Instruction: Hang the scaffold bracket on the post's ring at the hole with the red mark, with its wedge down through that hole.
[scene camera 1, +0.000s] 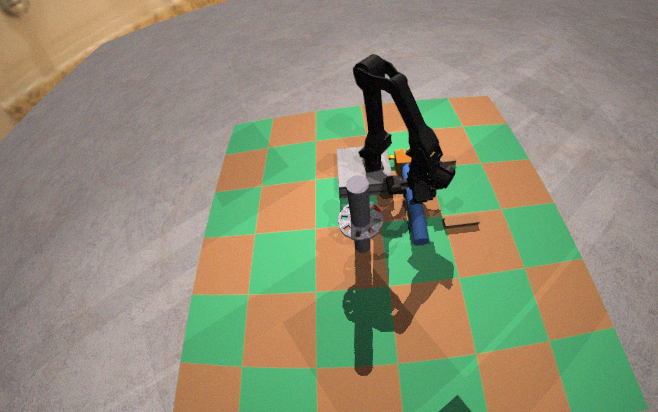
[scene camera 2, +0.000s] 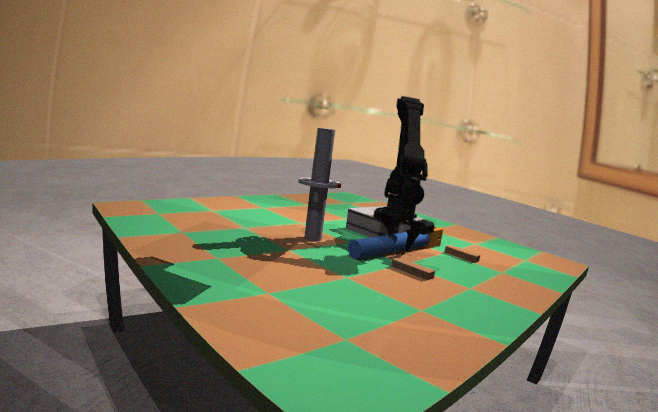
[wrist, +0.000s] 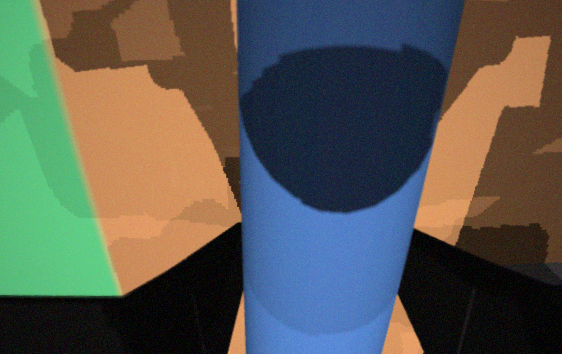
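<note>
The scaffold bracket is a blue tube (scene camera 1: 418, 224) (scene camera 2: 376, 245) (wrist: 322, 246) with an orange head (scene camera 1: 402, 156) (scene camera 2: 437, 237), and it lies flat on the checkered mat beside the arm's base. My gripper (scene camera 1: 415, 192) (scene camera 2: 411, 241) (wrist: 313, 230) reaches down over the tube near its head end. It is shut on the tube, with a black finger against each side. The grey post (scene camera 1: 358, 200) (scene camera 2: 321, 163) stands upright to the left. It carries a ring (scene camera 1: 345, 224) (scene camera 2: 307, 181) with holes, and the red mark (scene camera 1: 376, 208) (scene camera 2: 338, 185) faces the bracket's side.
The arm stands on a grey base plate (scene camera 1: 349, 163) (scene camera 2: 364, 218). A brown bar (scene camera 1: 461, 222) (scene camera 2: 413, 269) lies on the mat next to the tube. A second brown bar (scene camera 2: 462, 253) lies further right. The mat's dark front edge (scene camera 2: 205, 347) drops to the floor.
</note>
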